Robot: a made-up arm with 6 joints. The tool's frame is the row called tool. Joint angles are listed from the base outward.
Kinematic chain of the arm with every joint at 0, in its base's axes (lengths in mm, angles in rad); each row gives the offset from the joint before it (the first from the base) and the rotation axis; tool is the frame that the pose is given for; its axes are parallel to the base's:
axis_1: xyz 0 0 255.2 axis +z
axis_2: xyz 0 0 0 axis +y
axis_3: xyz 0 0 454.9 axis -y
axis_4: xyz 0 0 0 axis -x
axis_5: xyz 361.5 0 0 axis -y
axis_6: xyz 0 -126.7 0 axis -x
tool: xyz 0 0 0
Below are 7 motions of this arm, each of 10 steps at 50 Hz.
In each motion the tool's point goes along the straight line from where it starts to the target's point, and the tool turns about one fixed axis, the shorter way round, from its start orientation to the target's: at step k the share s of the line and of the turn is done. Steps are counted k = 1, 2, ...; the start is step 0. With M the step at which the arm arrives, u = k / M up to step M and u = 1 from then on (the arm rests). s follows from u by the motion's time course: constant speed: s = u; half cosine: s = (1 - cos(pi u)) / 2; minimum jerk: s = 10 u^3 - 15 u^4 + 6 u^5.
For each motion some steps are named. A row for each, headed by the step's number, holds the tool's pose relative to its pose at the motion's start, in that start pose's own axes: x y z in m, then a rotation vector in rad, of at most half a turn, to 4 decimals.
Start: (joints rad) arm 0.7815 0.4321 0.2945 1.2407 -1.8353 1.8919
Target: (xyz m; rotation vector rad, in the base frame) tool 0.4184 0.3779 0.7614 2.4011 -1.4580 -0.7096
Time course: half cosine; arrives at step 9
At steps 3, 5, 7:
3: -0.0048 0.0039 -0.0033 0.0207 -0.0071 0.0104
5: -0.0114 0.0091 -0.0078 0.0486 -0.0167 0.0244
7: -0.0171 0.0137 -0.0117 0.0731 -0.0251 0.0367

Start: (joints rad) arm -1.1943 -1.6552 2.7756 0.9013 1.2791 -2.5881
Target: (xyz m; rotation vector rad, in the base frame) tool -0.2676 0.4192 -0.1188 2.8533 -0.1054 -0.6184
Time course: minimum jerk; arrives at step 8
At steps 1, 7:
1: -0.0007 -0.0001 -0.0004 0.0004 0.0010 -0.0009
7: -0.0434 -0.0087 -0.0255 0.0240 0.0612 -0.0528

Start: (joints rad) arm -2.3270 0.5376 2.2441 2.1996 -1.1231 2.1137
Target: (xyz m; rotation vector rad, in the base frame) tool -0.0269 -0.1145 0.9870 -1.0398 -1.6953 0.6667
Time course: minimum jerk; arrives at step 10
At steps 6, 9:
6: -0.0007 -0.0051 0.0162 0.0161 0.0250 -0.0747
9: -0.0011 -0.0073 0.0236 0.0233 0.0363 -0.1085

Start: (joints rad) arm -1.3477 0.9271 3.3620 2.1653 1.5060 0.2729
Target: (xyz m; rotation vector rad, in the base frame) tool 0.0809 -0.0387 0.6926 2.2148 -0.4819 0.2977
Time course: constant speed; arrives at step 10
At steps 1, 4, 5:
1: 0.0015 0.0018 0.0027 0.0185 -0.0153 -0.0024
4: 0.0059 0.0074 0.0109 0.0741 -0.0613 -0.0097
5: 0.0074 0.0092 0.0137 0.0926 -0.0767 -0.0121

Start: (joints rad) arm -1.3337 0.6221 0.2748 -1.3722 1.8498 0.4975
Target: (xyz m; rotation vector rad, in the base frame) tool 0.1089 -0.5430 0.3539 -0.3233 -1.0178 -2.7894
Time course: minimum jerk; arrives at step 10
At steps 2, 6, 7, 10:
2: -0.0006 -0.0016 -0.0008 -0.0047 0.0023 0.0009
6: -0.0067 -0.0190 -0.0096 -0.0557 0.0272 0.0104
7: -0.0082 -0.0233 -0.0118 -0.0683 0.0333 0.0128
10: -0.0098 -0.0278 -0.0141 -0.0816 0.0398 0.0152

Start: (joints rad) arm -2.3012 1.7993 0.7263 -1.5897 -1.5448 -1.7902
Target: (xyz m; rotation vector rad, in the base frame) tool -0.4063 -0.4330 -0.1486 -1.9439 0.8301 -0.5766
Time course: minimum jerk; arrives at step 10
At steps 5, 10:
5: -0.0073 -0.0248 -0.0537 -0.1078 0.0532 -0.0188
10: -0.0146 -0.0496 -0.1074 -0.2156 0.1063 -0.0376

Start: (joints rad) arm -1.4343 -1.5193 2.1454 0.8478 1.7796 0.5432
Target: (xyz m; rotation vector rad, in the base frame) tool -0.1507 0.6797 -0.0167 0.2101 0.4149 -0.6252
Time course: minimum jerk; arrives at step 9
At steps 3, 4, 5, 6, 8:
3: 0.0100 -0.0019 -0.0020 -0.0278 -0.0098 -0.0278
4: 0.0190 -0.0037 -0.0039 -0.0525 -0.0185 -0.0526
5: 0.0288 -0.0056 -0.0059 -0.0798 -0.0282 -0.0800
6: 0.0377 -0.0073 -0.0077 -0.1046 -0.0369 -0.1048
8: 0.0472 -0.0091 -0.0096 -0.1308 -0.0462 -0.1311

